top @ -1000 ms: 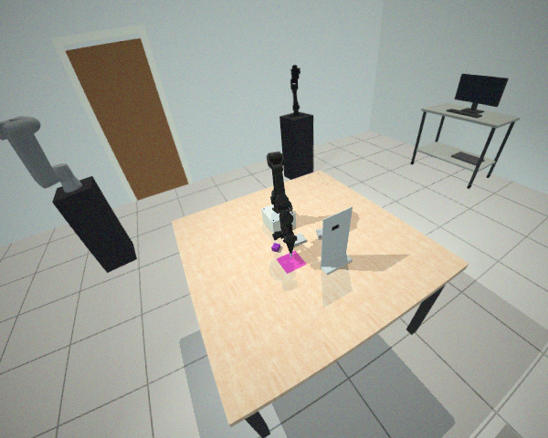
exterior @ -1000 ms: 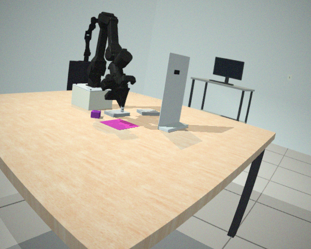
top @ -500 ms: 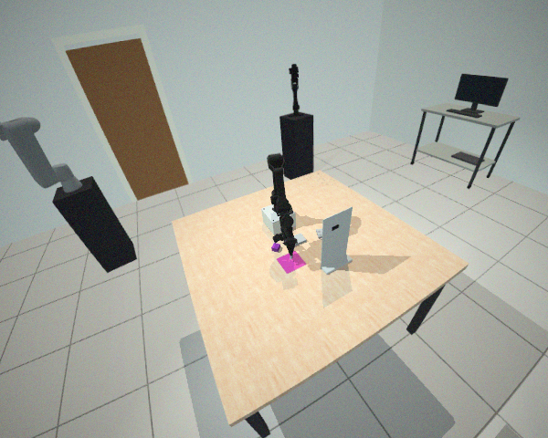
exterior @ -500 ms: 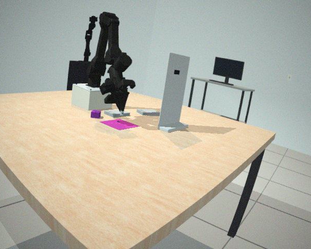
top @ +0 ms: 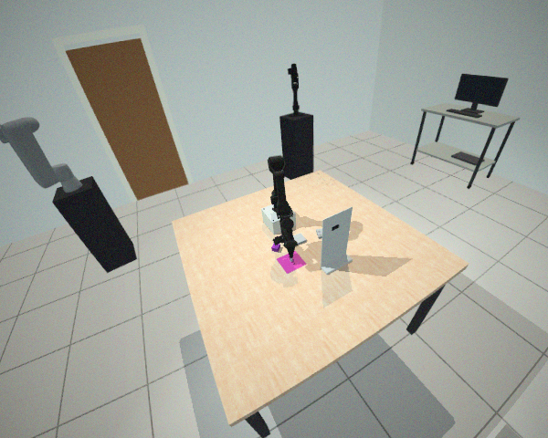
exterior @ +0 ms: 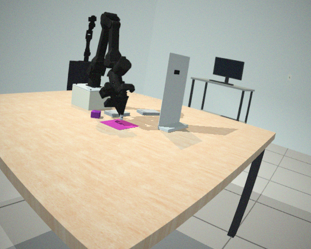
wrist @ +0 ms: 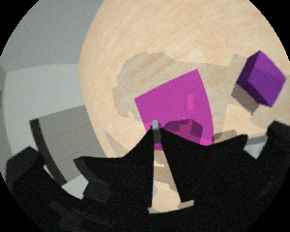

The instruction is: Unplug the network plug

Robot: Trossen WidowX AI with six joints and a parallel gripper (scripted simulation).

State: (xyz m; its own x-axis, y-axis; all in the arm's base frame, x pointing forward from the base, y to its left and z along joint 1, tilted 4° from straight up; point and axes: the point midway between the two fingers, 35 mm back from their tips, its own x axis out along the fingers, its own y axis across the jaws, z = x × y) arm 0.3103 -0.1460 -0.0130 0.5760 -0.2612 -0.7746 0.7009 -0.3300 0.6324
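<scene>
My gripper tip is now 10 mm past the magenta marked square and 40 mm above it. Also, from my gripper tip: network plug: right at my gripper tip; upright panel: 140 mm ahead, 170 mm to the left, 110 mm above.
</scene>
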